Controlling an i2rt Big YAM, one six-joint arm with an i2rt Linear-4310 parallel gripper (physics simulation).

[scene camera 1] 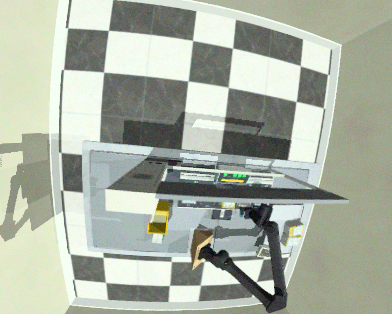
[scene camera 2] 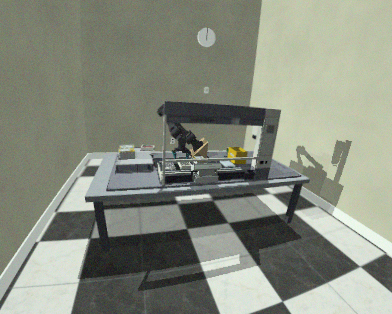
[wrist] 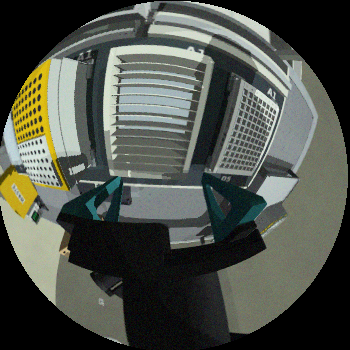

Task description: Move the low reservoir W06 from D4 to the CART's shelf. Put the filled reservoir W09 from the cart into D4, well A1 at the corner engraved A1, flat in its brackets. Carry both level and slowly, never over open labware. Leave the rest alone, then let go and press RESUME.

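Seen in the pictures: gripper, fingertip midpoint: point(scene camera 1: 246, 206) point(wrist: 161, 177); arm's base, origin of the base link: point(scene camera 1: 203, 250).
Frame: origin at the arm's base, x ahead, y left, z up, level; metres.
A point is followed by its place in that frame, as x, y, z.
The low reservoir W06 point(wrist: 155, 112) @(0.439, -0.181, -0.032), a pale open trough with many cross ribs and bluish liquid between some of them, lies in its deck slot, left of the slot marked D5 in the wrist view. My gripper point(wrist: 161, 177) @(0.375, -0.203, -0.014) is open and empty. Its teal fingertips appear at the reservoir's near end, one toward each side; their height above it is hard to tell. A small pale tray point(scene camera 1: 265, 251) @(0.035, -0.491, -0.008) point(scene camera 2: 147, 147) @(0.063, -0.500, -0.004) stands at the side of the table; I cannot tell whether it is W09. The cart's shelf and the RESUME button cannot be made out with certainty.
A white gridded plate point(wrist: 247, 132) @(0.456, -0.292, -0.026) sits right of the reservoir; a yellow tip rack point(wrist: 30, 110) stands left. The yellow waste bin point(scene camera 1: 158, 227) @(0.117, 0.338, -0.018) point(scene camera 2: 236, 155) point(wrist: 19, 192) @(0.194, 0.290, -0.021) is farther left. A dark hood beam point(scene camera 1: 250, 194) @(0.600, 0.070, 0.426) point(scene camera 2: 215, 112) @(0.612, -0.018, 0.407) spans above the deck. A yellow-white stack point(scene camera 1: 293, 232) @(0.245, -0.634, 0.029) point(scene camera 2: 126, 151) @(0.296, -0.651, 0.026) stands beside it.
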